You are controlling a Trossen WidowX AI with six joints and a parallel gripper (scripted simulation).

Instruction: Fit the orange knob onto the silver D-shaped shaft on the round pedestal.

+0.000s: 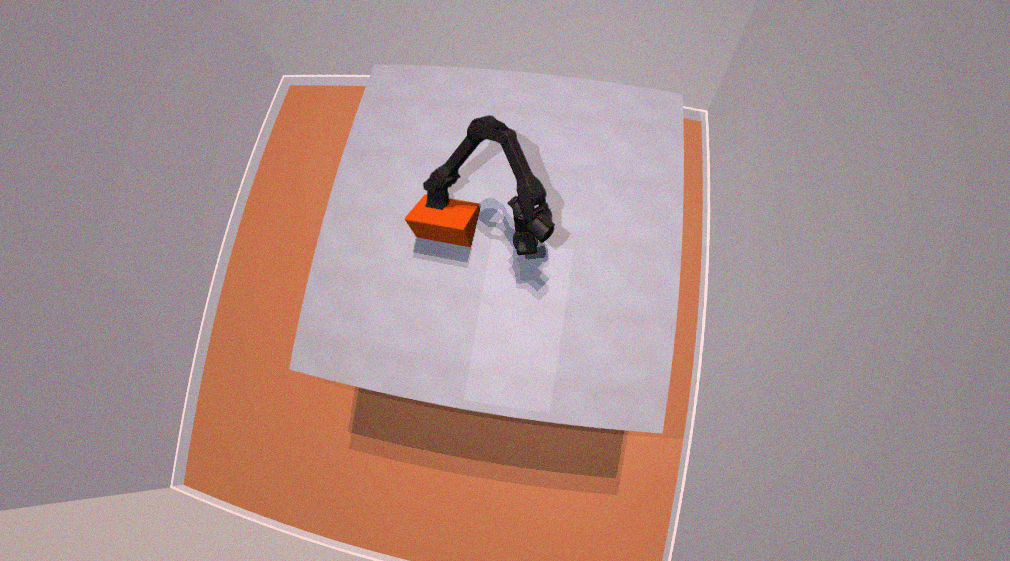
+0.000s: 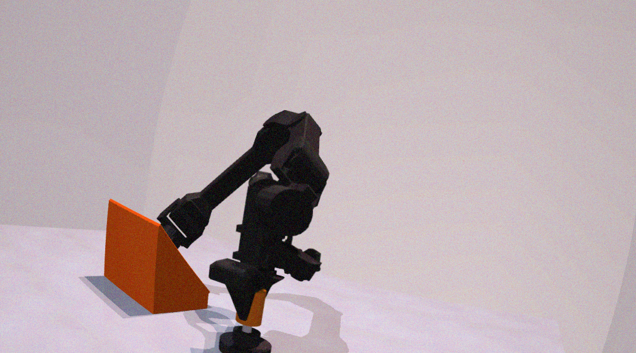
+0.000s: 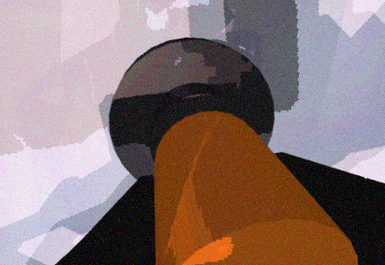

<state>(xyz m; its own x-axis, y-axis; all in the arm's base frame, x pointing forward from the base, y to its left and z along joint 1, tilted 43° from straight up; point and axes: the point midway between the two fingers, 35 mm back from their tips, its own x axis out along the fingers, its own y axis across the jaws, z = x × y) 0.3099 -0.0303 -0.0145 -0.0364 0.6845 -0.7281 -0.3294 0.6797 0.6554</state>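
Now: gripper tip 3 cm below the orange knob. Round my gripper tip: round pedestal 4 cm below.
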